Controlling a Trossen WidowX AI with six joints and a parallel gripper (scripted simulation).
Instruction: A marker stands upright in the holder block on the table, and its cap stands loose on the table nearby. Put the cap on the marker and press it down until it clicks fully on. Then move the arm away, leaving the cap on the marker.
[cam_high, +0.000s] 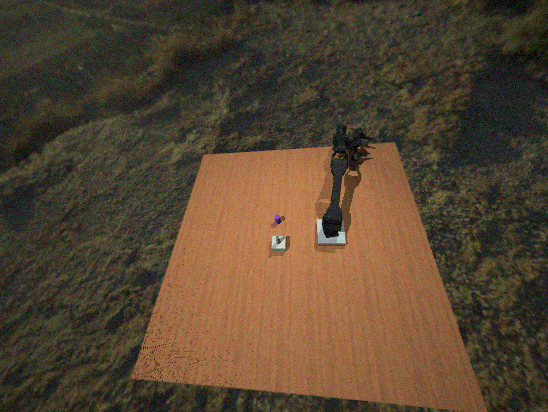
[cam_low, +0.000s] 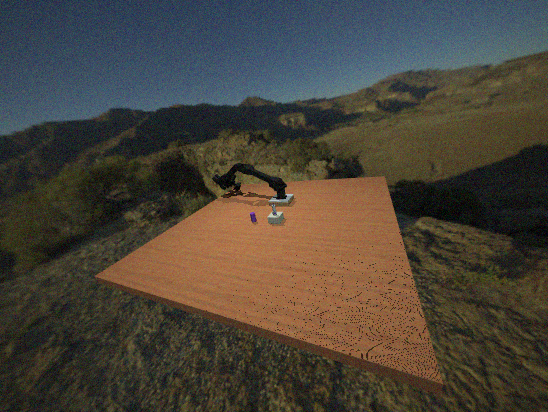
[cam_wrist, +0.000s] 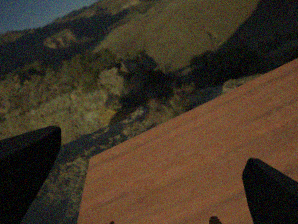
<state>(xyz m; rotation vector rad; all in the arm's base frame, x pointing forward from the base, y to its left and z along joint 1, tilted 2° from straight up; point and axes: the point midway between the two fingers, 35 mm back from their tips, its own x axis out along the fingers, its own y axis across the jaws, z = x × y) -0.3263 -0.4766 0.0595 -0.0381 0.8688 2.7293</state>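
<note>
My gripper tip is now 620 mm short of the purple cap, 340 mm to the right of it and 70 mm above it. From my gripper tip the other things lie so: holder block 630 mm ahead, 480 mm to the left, 80 mm below.
</note>
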